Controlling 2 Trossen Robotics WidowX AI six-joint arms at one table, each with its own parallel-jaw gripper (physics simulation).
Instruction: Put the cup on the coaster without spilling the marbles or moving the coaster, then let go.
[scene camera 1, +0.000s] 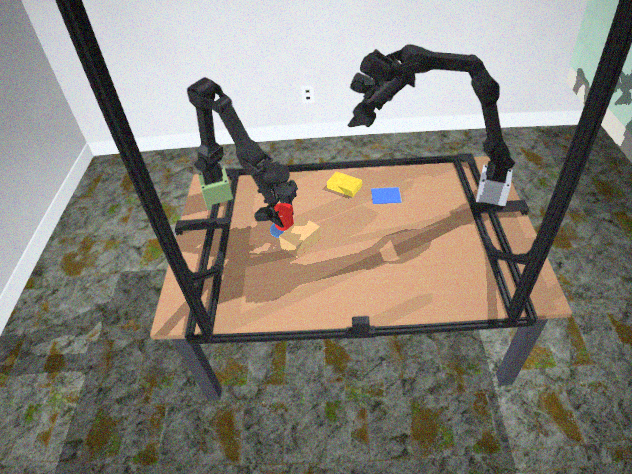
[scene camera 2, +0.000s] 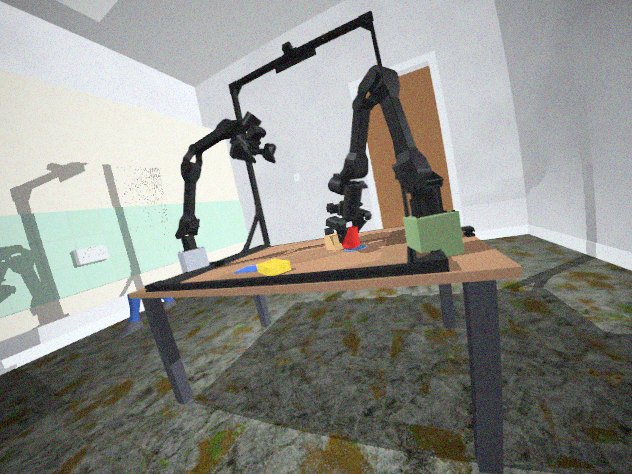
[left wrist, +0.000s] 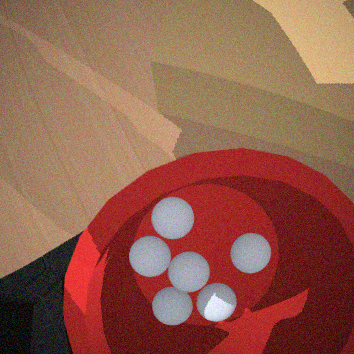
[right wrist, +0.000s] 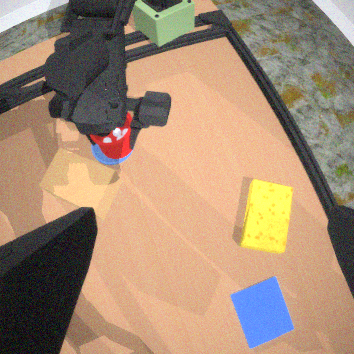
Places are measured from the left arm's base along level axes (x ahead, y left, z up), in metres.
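Pixels of known places: left gripper, fingertip midpoint: (scene camera 1: 287, 221) (scene camera 2: 347, 240) (left wrist: 212, 226) (right wrist: 112, 145); right gripper, fingertip midpoint: (scene camera 1: 352, 118) (scene camera 2: 265, 162) (right wrist: 217, 219); left arm's base, link origin: (scene camera 1: 212, 177) (scene camera 2: 428, 214) (right wrist: 161, 0); right arm's base, link origin: (scene camera 1: 496, 175) (scene camera 2: 190, 249).
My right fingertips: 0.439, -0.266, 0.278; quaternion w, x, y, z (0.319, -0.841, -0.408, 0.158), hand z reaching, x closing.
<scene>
Ahead of a thing's pixels: the offset from my right fingertips to its top centre, as dx, dy, dz. "*": to the spot under its first point.
The red cup @(-0.247, +0.023, -0.298) (scene camera 1: 286, 219) (scene camera 2: 351, 238) (left wrist: 235, 162) (right wrist: 119, 149) is roughly upright, with several grey marbles @(-0.244, +0.030, -0.344) (left wrist: 189, 271) @(-0.261, +0.032, -0.344) (right wrist: 117, 132) inside. The round blue coaster @(-0.259, +0.016, -0.373) (scene camera 1: 275, 231) (scene camera 2: 361, 247) (right wrist: 101, 155) lies under the cup and partly shows past its base. The cup's base is at or very close above the coaster; I cannot tell whether it touches. My left gripper (scene camera 1: 279, 210) (scene camera 2: 351, 228) is shut on the cup near its rim. My right gripper (scene camera 1: 358, 121) (scene camera 2: 270, 153) (right wrist: 217, 219) is open and empty, high above the table.
A tan block @(-0.217, -0.071, -0.321) (scene camera 1: 301, 235) (scene camera 2: 332, 241) (right wrist: 80, 182) lies close beside the coaster. A yellow sponge @(+0.015, +0.141, -0.347) (scene camera 1: 344, 184) (scene camera 2: 274, 267) (right wrist: 267, 216) and a flat blue square @(* +0.133, +0.037, -0.373) (scene camera 1: 385, 195) (scene camera 2: 246, 269) (right wrist: 262, 312) lie farther off on the table. A black frame runs around the tabletop.
</scene>
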